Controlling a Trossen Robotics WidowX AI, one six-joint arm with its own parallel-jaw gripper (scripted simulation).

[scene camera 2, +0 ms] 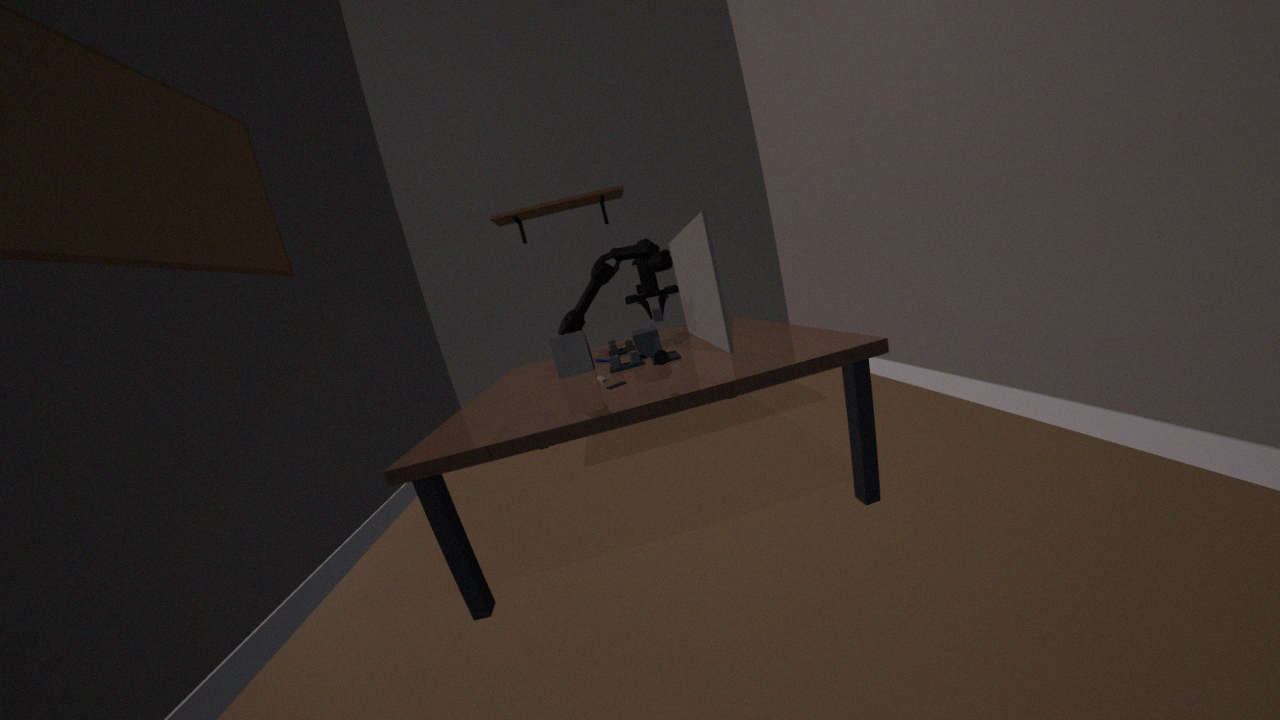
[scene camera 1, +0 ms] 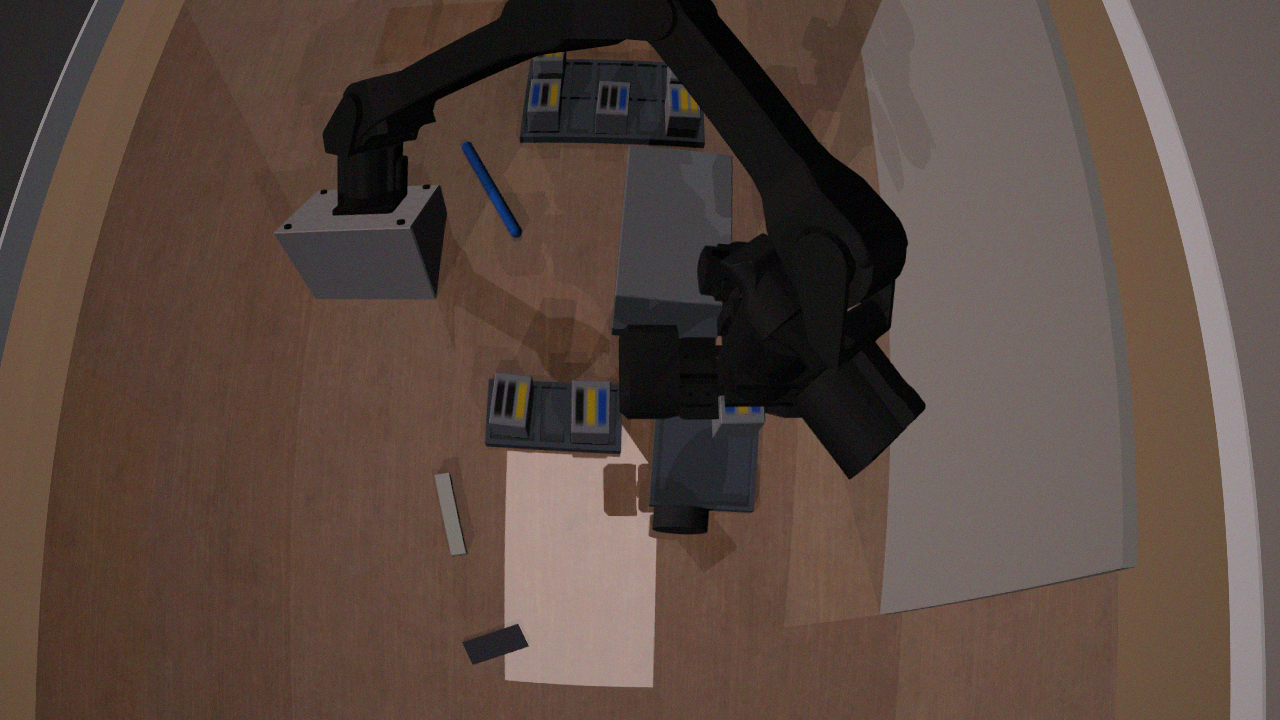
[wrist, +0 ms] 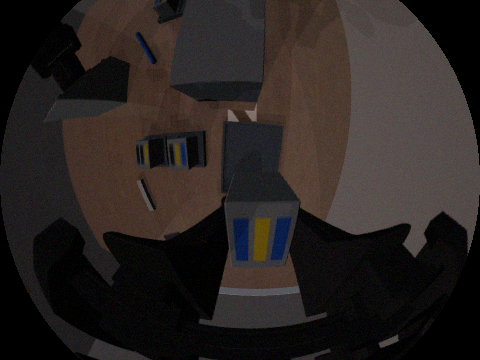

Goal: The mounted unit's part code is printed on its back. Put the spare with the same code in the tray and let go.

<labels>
my gripper: scene camera 2; scene camera 1; wrist 257,206
same spot on grey panel: (wrist: pixel 404 164) = (scene camera 1: pixel 935 367)
same spot on my gripper: (scene camera 2: pixel 641 300) = (scene camera 1: pixel 691 406)
</labels>
